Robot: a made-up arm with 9 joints. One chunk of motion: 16 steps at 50 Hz.
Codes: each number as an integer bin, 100 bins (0 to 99) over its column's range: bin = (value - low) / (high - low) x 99, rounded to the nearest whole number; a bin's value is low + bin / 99 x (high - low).
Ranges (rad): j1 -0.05..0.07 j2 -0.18..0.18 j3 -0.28..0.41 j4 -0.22..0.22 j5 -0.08..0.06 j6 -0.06..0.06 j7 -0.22..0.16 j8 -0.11..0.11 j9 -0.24..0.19
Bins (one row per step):
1: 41 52 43 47 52 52 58 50 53
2: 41 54 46 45 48 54 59 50 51
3: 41 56 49 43 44 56 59 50 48
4: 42 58 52 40 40 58 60 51 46
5: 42 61 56 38 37 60 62 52 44
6: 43 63 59 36 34 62 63 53 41
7: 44 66 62 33 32 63 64 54 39
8: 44 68 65 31 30 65 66 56 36
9: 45 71 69 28 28 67 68 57 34
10: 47 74 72 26 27 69 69 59 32
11: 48 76 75 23 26 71 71 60 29
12: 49 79 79 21 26 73 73 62 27
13: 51 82 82 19 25 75 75 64 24
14: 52 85 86 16 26 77 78 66 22
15: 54 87 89 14 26 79 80 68 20
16: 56 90 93 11 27 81 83 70 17
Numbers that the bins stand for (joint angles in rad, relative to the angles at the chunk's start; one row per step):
1: -0.0003 0.0091 0.0197 -0.0111 -0.0065 0.0030 0.0026 0.0011 -0.0098
2: -0.0003 0.0164 0.0406 -0.0200 -0.0121 0.0055 0.0065 0.0011 -0.0185
3: -0.0003 0.0236 0.0615 -0.0289 -0.0178 0.0079 0.0065 0.0011 -0.0315
4: 0.0009 0.0309 0.0824 -0.0422 -0.0234 0.0103 0.0103 0.0033 -0.0402
5: 0.0009 0.0418 0.1103 -0.0511 -0.0277 0.0127 0.0180 0.0056 -0.0489
6: 0.0021 0.0491 0.1312 -0.0600 -0.0319 0.0152 0.0218 0.0078 -0.0619
7: 0.0033 0.0600 0.1521 -0.0733 -0.0347 0.0164 0.0257 0.0100 -0.0706
8: 0.0033 0.0673 0.1730 -0.0822 -0.0376 0.0188 0.0333 0.0144 -0.0836
9: 0.0045 0.0782 0.2009 -0.0956 -0.0404 0.0212 0.0410 0.0167 -0.0923
10: 0.0070 0.0891 0.2218 -0.1044 -0.0418 0.0236 0.0448 0.0211 -0.1010
11: 0.0082 0.0964 0.2427 -0.1178 -0.0432 0.0261 0.0525 0.0233 -0.1140
12: 0.0094 0.1073 0.2706 -0.1267 -0.0432 0.0285 0.0602 0.0278 -0.1227
13: 0.0118 0.1182 0.2915 -0.1356 -0.0446 0.0309 0.0679 0.0322 -0.1358
14: 0.0130 0.1291 0.3194 -0.1489 -0.0432 0.0333 0.0794 0.0367 -0.1444
15: 0.0155 0.1364 0.3403 -0.1578 -0.0432 0.0358 0.0871 0.0411 -0.1531
16: 0.0179 0.1473 0.3682 -0.1711 -0.0418 0.0382 0.0986 0.0456 -0.1662

